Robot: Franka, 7 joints.
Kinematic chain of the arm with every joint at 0, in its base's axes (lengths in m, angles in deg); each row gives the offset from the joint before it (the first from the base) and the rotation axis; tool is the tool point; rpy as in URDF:
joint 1: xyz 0 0 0.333 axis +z
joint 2: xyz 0 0 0 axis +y
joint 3: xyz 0 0 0.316 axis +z
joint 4: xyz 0.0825 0 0 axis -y
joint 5: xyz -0.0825 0 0.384 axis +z
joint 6: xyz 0 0 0 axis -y
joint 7: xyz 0.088 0 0 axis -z
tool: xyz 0 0 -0.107 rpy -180 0 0
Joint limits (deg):
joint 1: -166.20..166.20
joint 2: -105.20..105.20
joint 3: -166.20..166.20
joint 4: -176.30..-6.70
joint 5: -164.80..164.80
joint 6: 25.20..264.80
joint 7: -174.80..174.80
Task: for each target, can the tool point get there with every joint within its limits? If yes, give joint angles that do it. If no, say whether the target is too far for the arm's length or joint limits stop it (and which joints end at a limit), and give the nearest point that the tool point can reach.
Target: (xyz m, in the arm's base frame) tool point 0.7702 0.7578 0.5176
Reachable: no: too far | nearest point 0.6028 0.5931 0.4775 | short by 0.238 m
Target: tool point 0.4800 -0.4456 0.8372
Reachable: yes | joints -1.21 56.87 -108.14 -55.52 -121.67 134.93 52.51
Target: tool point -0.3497 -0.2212 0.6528
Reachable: yes | joints -79.93 -36.20 -59.68 -107.63 37.54 71.58 -58.98
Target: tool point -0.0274 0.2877 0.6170
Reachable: yes | joints 9.10 77.12 126.29 -120.09 20.76 51.86 -69.78
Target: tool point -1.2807 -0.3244 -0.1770
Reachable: no: too far | nearest point -0.7758 -0.1965 0.0240 | short by 0.558 m
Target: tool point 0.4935 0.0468 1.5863
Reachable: no: too far | nearest point 0.3141 0.0298 1.1308 | short by 0.490 m
